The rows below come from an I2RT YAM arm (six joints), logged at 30 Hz.
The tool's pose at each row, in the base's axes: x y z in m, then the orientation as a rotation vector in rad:
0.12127 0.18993 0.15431 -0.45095 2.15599 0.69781
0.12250 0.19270 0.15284 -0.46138 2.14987 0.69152
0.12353 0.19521 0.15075 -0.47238 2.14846 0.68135
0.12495 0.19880 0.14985 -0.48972 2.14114 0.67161
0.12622 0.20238 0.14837 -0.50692 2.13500 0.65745
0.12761 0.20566 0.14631 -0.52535 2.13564 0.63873
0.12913 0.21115 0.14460 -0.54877 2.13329 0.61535
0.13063 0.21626 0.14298 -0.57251 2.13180 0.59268
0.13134 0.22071 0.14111 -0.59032 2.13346 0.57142
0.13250 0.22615 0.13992 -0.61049 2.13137 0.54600
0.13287 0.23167 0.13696 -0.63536 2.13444 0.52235
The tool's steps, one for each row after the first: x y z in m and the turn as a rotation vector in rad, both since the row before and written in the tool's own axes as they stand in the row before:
0.00018 0.00104 0.00320 0.00031 -0.00230 -0.01108
0.00081 0.00075 0.00324 0.00331 0.00208 -0.01135
-0.00049 0.00177 0.00351 0.00025 -0.00102 -0.01719
0.00004 0.00167 0.00372 0.00354 0.00001 -0.01840
0.00044 0.00122 0.00391 0.00680 0.00670 -0.01859
-0.00028 0.00300 0.00513 0.00811 0.00591 -0.02449
-0.00039 0.00277 0.00481 0.00745 0.00710 -0.02406
0.00028 0.00268 0.00406 0.00868 0.00817 -0.01864
-0.00081 0.00337 0.00451 0.01065 0.00593 -0.02291
0.00093 0.00363 0.00503 0.00754 0.01247 -0.02338

